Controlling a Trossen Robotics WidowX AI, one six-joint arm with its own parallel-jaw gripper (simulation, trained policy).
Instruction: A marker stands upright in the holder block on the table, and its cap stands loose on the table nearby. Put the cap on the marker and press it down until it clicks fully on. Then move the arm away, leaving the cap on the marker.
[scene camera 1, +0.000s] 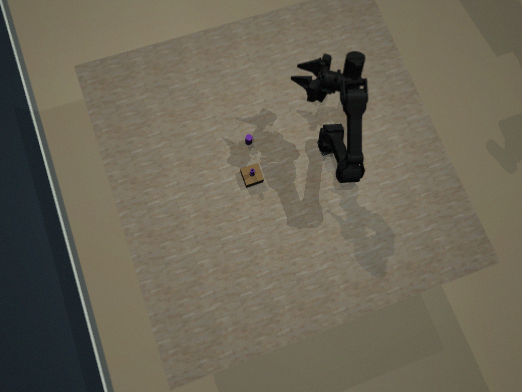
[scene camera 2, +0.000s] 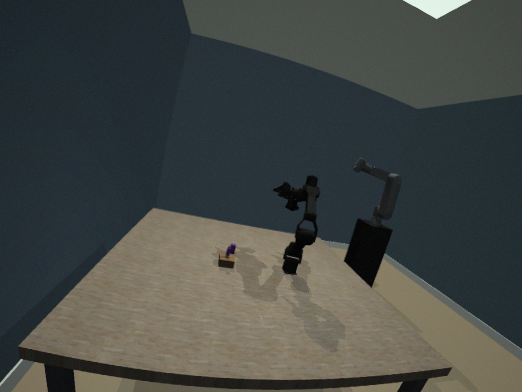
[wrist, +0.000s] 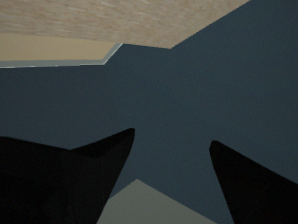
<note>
In view: my gripper (scene camera 1: 294, 71).
My gripper is seen too in the wrist view (wrist: 171, 139).
</note>
